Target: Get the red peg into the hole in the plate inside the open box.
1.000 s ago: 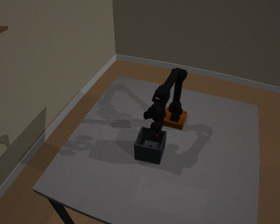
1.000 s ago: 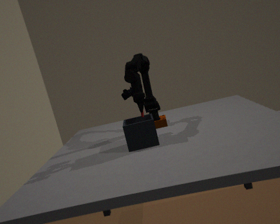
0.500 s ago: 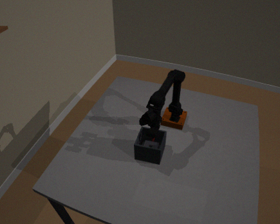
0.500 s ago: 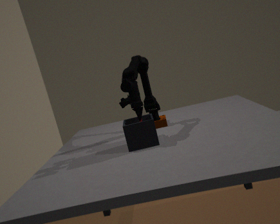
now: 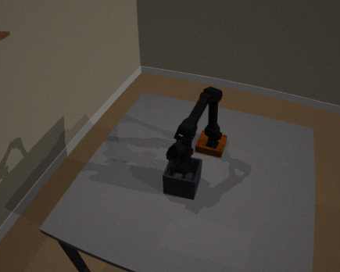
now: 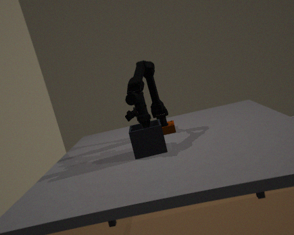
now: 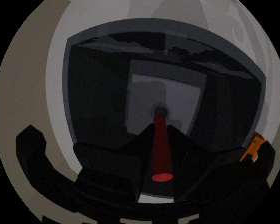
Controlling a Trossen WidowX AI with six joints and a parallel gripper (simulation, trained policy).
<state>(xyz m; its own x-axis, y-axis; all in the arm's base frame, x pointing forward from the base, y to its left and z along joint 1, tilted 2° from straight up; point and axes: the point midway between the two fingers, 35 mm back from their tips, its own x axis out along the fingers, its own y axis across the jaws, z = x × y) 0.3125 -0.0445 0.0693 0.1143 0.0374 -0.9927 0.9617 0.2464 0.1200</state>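
My gripper tip is now 2 cm below the red peg. The rest, counted from my gripper tip: plate: 5 cm below.
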